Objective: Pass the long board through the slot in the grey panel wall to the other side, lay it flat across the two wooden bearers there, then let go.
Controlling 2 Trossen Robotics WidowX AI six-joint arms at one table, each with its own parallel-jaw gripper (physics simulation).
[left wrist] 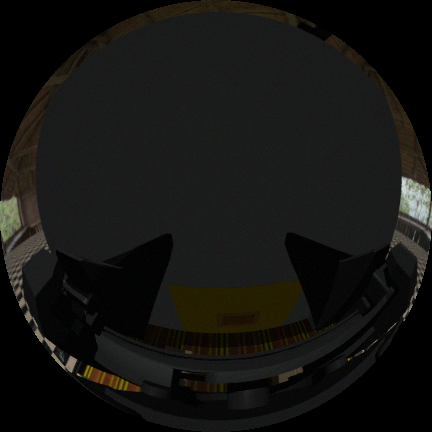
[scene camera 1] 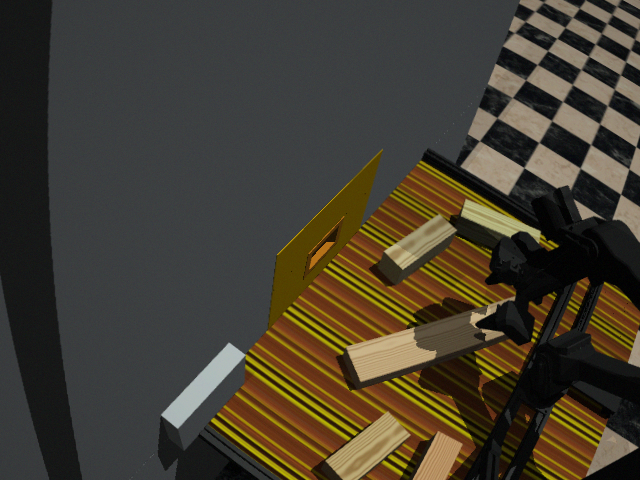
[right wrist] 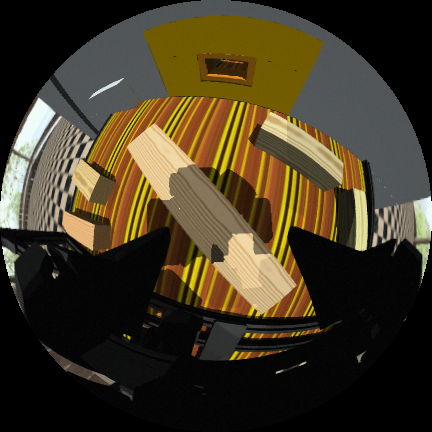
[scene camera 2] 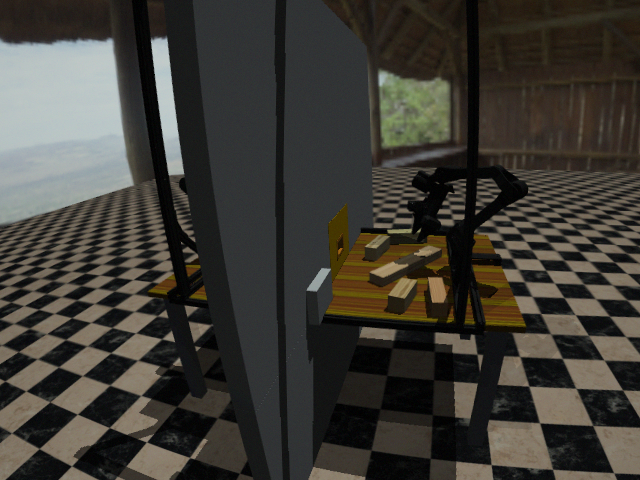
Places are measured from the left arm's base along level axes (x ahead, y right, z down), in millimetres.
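Pixels of known places: left gripper, between the fingertips: (left wrist: 230, 239); right gripper, between the fingertips: (scene camera 1: 481, 303) (right wrist: 230, 232) (scene camera 2: 415, 237); right arm's base, origin of its link: (scene camera 1: 537, 391) (right wrist: 179, 325).
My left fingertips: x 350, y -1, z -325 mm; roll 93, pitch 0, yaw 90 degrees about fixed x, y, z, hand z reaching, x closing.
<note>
Behind a point stands the place of what it marks.
The long board (scene camera 1: 385, 355) @(y 108, x 662, z -13 mm) (scene camera 2: 388, 272) @(y 128, x 667, z -13 mm) (right wrist: 200, 205) @(y 10, x 725, z -13 mm) lies flat and slanted on the striped table, partly in shadow. My right gripper (scene camera 1: 483, 302) @(y -28, x 746, z -82 mm) (right wrist: 230, 232) @(y -28, x 746, z -82 mm) is open above it, with the board below and between the spread fingers in the right wrist view. The slot (scene camera 1: 324, 248) @(y 21, x 479, z -44 mm) (scene camera 2: 340, 246) @(y -1, x 475, z -48 mm) (left wrist: 238, 319) @(y 41, x 444, z -44 mm) (right wrist: 227, 67) is a framed opening in the yellow panel (scene camera 1: 289, 273) @(y 134, x 484, z -103 mm) (right wrist: 175, 40) @(y 118, x 483, z -138 mm) on the grey wall (scene camera 1: 206, 129) @(y 304, x 483, z -495 mm) (scene camera 2: 330, 129) @(y 82, x 484, z -475 mm) (left wrist: 215, 150) @(y -12, x 432, z -399 mm). My left gripper (left wrist: 230, 239) @(y -1, x 350, z -325 mm) is open and empty, facing the wall's other side. Small pale wood patches (left wrist: 291, 374) @(y 149, x 256, z -19 mm) show low there; I cannot tell whether they are the bearers.
A pale block (scene camera 1: 418, 248) @(y -98, x 601, z -31 mm) (right wrist: 300, 145) @(y -101, x 608, z -31 mm) and a yellowish block (scene camera 1: 498, 222) @(y -265, x 697, z -28 mm) (right wrist: 359, 220) @(y -251, x 679, z -28 mm) lie toward the table's back. Two more blocks (scene camera 1: 367, 446) @(y 258, x 722, z -28 mm) (scene camera 1: 439, 457) @(y 209, x 820, z -25 mm) lie near the front. A whitish block (scene camera 1: 204, 387) @(y 345, x 501, z -81 mm) (scene camera 2: 318, 294) @(y 400, x 511, z -64 mm) juts from the wall. Black frame bars stand beside the right arm.
</note>
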